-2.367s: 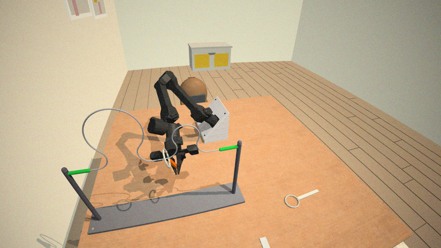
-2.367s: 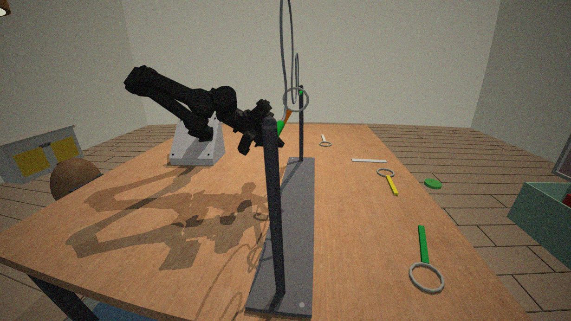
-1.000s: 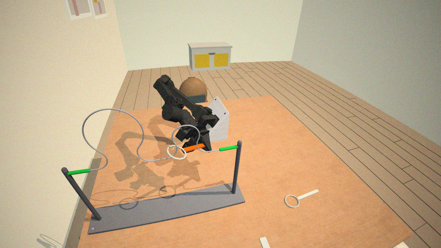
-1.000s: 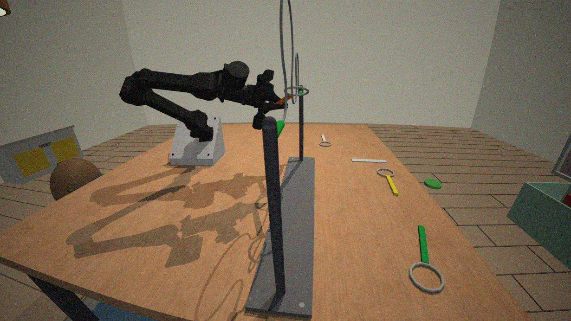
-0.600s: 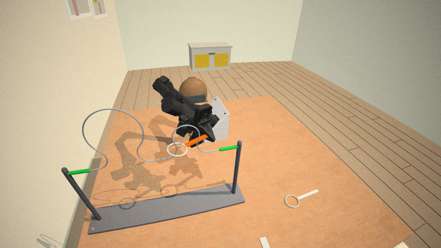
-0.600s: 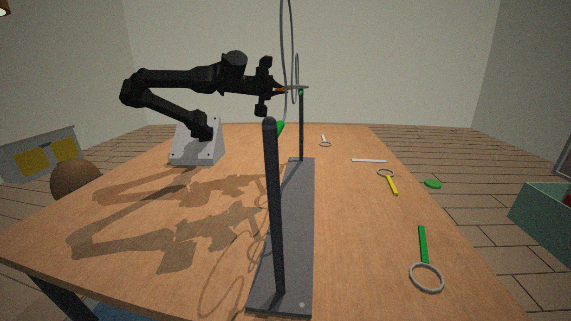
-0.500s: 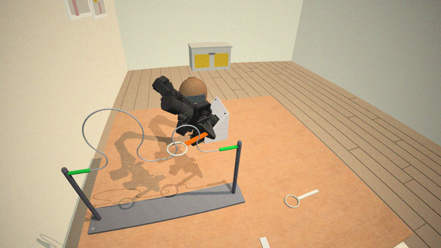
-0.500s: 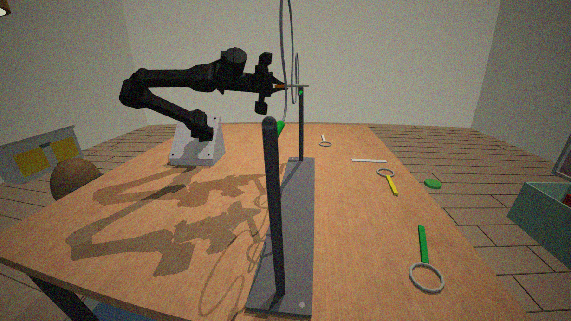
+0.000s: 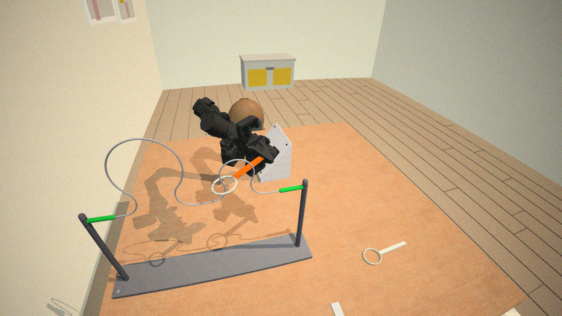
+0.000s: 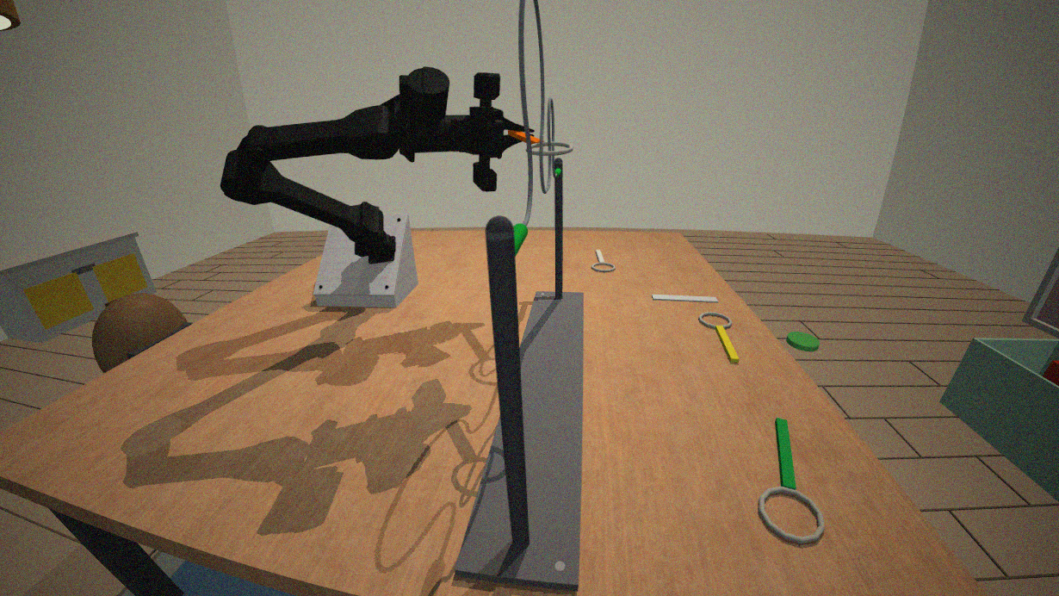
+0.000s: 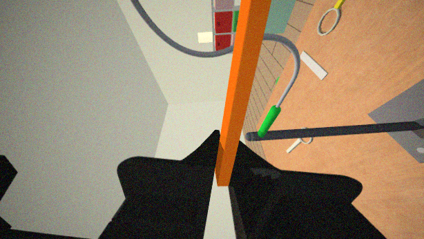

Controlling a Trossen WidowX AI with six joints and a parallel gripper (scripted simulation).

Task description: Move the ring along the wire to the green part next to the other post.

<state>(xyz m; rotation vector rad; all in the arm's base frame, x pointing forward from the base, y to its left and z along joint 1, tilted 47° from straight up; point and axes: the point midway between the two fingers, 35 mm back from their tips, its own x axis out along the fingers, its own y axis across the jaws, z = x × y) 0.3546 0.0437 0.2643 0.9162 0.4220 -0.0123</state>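
The orange-handled ring lies 90 mm to the right of my gripper tip and 10 mm below it. The rest, counted from my gripper tip: white strip (340 mm ahead, 80 mm to the left, 360 mm below); white-handled ring (190 mm ahead, 340 mm to the left, 360 mm below); ring with handle (350 mm ahead, 80 mm to the right, 360 mm below).
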